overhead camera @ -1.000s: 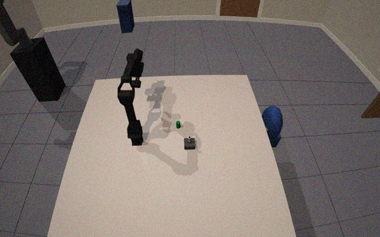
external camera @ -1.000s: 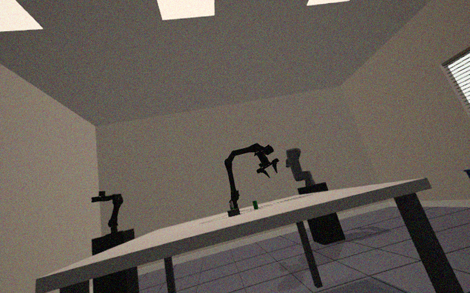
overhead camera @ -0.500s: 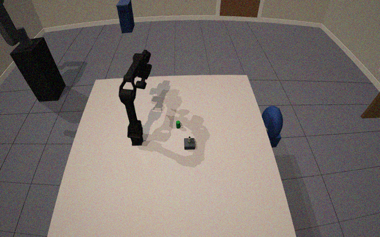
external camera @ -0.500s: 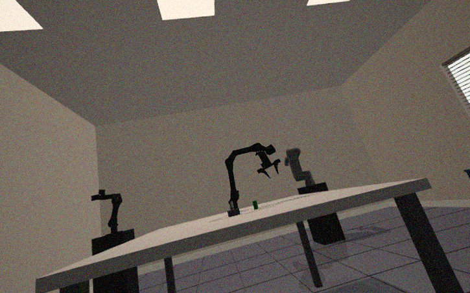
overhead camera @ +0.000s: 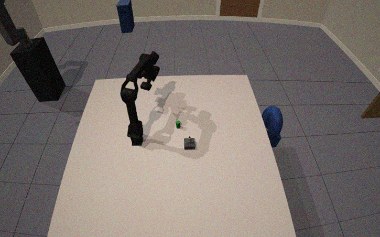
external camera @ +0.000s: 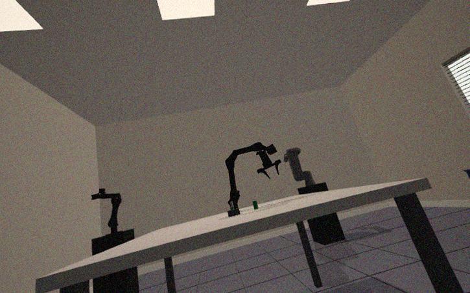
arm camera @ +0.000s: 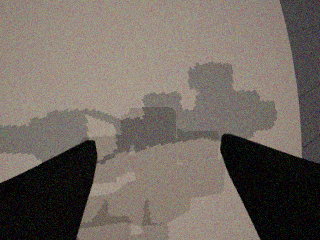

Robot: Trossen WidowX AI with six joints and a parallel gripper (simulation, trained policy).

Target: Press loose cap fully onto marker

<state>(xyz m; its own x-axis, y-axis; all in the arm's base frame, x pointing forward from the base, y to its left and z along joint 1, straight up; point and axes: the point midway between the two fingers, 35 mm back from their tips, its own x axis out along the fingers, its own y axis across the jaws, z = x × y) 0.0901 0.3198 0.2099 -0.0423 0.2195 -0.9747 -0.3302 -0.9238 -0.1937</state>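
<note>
My gripper tip is now 17 cm short of the green cap, 22 cm to the left of it and 15 cm above it. Also, from my gripper tip: dark grey holder block 24 cm ahead, 37 cm to the right, 16 cm below.
</note>
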